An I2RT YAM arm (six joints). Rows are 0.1 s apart.
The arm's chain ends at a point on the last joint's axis. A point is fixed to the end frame.
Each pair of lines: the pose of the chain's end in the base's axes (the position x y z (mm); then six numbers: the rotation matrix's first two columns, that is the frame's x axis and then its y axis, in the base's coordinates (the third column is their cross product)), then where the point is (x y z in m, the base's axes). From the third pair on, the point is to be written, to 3 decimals.
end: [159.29, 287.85, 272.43, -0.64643, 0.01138, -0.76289, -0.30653, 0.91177, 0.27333]
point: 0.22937 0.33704 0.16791
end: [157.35, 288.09, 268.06, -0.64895, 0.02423, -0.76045, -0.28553, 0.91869, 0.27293]
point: 0.22808 0.33557 0.16318
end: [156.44, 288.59, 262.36, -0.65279, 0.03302, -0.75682, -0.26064, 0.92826, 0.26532]
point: 0.228 0.333 0.157
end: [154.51, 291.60, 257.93, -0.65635, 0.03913, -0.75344, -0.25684, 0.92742, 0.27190]
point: 0.225 0.337 0.152
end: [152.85, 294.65, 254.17, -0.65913, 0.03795, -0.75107, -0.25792, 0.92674, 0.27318]
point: 0.223 0.340 0.148
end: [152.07, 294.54, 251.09, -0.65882, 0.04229, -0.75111, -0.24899, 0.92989, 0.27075]
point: 0.223 0.339 0.145
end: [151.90, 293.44, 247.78, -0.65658, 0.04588, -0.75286, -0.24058, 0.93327, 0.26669]
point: 0.223 0.337 0.142
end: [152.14, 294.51, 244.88, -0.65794, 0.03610, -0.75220, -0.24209, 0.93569, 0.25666]
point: 0.223 0.337 0.138
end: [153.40, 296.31, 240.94, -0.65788, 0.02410, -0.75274, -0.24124, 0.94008, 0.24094]
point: 0.225 0.337 0.133
